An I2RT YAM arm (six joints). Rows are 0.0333 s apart.
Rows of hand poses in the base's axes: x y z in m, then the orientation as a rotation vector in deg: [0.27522, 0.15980, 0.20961, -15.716, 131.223, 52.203]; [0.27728, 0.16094, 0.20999, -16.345, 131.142, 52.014]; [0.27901, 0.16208, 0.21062, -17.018, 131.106, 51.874]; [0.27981, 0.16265, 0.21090, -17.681, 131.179, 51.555]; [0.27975, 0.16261, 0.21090, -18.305, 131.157, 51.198]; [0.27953, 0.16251, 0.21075, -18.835, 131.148, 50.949]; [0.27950, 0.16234, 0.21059, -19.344, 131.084, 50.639]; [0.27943, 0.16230, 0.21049, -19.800, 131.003, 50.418]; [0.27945, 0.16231, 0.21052, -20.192, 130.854, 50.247]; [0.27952, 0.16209, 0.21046, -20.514, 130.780, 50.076]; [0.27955, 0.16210, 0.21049, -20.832, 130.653, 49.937]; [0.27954, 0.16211, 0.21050, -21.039, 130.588, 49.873]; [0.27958, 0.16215, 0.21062, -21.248, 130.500, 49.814]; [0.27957, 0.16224, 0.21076, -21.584, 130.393, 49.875]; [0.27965, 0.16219, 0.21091, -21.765, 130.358, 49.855]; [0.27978, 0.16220, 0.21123, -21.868, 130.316, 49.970]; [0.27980, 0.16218, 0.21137, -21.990, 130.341, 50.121]
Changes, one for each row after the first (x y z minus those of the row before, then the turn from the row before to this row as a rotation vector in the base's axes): [0.00206, 0.00114, 0.00038, -0.254, -0.253, 0.359]; [0.00173, 0.00114, 0.00063, -0.250, -0.202, 0.415]; [0.00080, 0.00057, 0.00028, -0.399, -0.162, 0.365]; [-0.00006, -0.00004, 0.00000, -0.380, -0.250, 0.310]; [-0.00022, -0.00010, -0.00015, -0.293, -0.183, 0.284]; [-0.00003, -0.00017, -0.00016, -0.307, -0.248, 0.241]; [-0.00007, -0.00004, -0.00010, -0.231, -0.222, 0.233]; [0.00002, 0.00001, 0.00003, -0.159, -0.254, 0.196]; [0.00007, -0.00022, -0.00006, -0.167, -0.176, 0.157]; [0.00003, 0.00001, 0.00003, -0.127, -0.211, 0.159]; [-0.00001, 0.00001, 0.00001, -0.073, -0.112, 0.115]; [0.00004, 0.00004, 0.00012, -0.062, -0.131, 0.115]; [-0.00001, 0.00009, 0.00014, -0.014, -0.124, 0.244]; [0.00008, -0.00005, 0.00015, -0.049, -0.065, 0.116]; [0.00013, 0.00001, 0.00032, 0.059, -0.012, 0.107]; [0.00002, -0.00002, 0.00014, 0.052, 0.058, 0.142]
